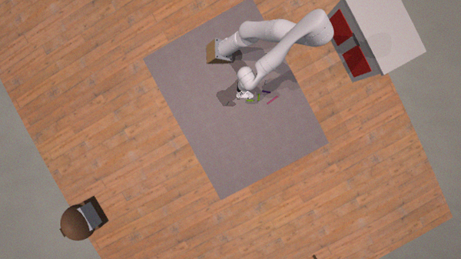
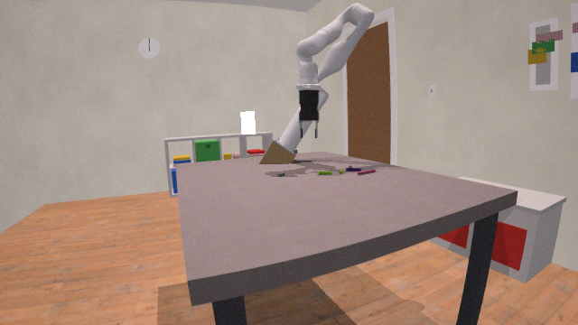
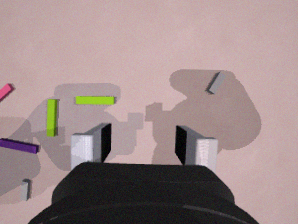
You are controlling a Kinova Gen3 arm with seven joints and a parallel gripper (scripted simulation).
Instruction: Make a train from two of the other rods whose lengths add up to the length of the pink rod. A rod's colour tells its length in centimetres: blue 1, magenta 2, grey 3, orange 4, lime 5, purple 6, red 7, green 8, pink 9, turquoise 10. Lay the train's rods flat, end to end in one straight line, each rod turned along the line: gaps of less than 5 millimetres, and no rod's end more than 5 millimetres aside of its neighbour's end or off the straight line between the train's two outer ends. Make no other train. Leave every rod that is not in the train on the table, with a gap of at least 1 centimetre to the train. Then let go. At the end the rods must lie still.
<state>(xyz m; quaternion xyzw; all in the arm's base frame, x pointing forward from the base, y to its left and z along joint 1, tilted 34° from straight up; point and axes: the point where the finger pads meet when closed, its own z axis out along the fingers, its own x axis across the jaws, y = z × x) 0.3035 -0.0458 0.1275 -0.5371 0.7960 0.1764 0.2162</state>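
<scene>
Now: hand 2 cm short of the dark grey rod, 11 cm to the left of it and 15 cm above it. From my hand the other things lie so: pink rod (9 cm ahead, 20 cm to the left, 15 cm below); then purple rod (2 cm ahead, 18 cm to the left, 15 cm below).
</scene>
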